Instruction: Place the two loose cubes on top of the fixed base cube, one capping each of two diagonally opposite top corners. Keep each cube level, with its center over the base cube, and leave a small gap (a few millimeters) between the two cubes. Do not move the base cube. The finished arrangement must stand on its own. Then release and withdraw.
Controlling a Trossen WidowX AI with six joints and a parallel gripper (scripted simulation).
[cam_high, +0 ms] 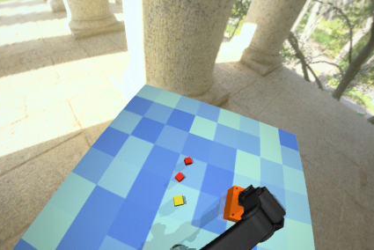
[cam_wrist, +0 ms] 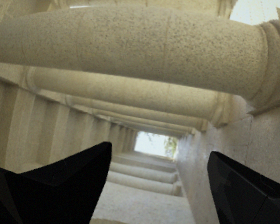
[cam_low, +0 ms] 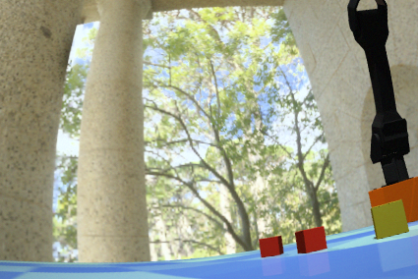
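Now: the yellow base cube 180 mm behind my gripper tip, 370 mm to the right of it and 460 mm below it.
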